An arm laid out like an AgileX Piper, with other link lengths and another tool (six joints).
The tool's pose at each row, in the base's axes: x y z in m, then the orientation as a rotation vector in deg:
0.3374, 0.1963, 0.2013, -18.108, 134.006, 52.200
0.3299, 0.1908, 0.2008, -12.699, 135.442, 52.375
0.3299, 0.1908, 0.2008, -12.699, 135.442, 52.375
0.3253, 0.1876, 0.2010, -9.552, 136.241, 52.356
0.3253, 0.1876, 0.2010, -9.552, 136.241, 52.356
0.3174, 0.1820, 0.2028, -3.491, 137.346, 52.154
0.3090, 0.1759, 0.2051, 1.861, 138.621, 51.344
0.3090, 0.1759, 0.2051, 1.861, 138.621, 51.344
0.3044, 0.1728, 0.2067, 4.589, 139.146, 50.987
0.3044, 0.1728, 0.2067, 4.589, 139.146, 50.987
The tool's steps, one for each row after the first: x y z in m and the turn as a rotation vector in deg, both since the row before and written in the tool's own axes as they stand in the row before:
0.0063, -0.0012, -0.0068, 1.399, -0.499, 3.980
0.0000, 0.0000, 0.0000, 0.000, 0.000, 0.000
0.0034, -0.0007, -0.0044, 0.879, -0.273, 2.280
0.0000, 0.0000, 0.0000, 0.000, 0.000, 0.000
0.0050, -0.0008, -0.0084, 1.697, -0.800, 4.241
0.0049, -0.0013, -0.0093, 1.981, -0.425, 3.669
0.0000, 0.0000, 0.0000, 0.000, 0.000, 0.000
0.0025, -0.0007, -0.0052, 0.936, -0.253, 1.867
0.0000, 0.0000, 0.0000, 0.000, 0.000, 0.000

